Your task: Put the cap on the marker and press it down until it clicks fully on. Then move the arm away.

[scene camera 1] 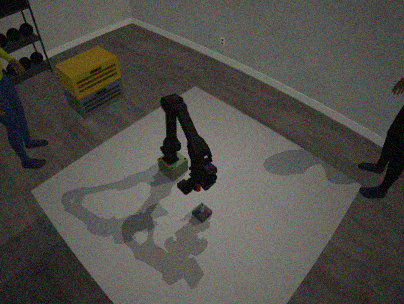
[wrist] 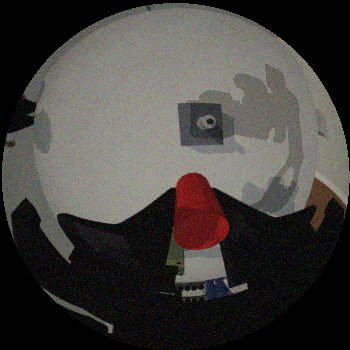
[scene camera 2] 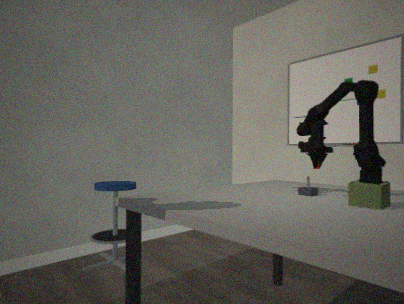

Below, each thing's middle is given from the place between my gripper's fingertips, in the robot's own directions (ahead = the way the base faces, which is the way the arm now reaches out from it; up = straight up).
My gripper is now 20 mm below the red cap (wrist: 199,222).
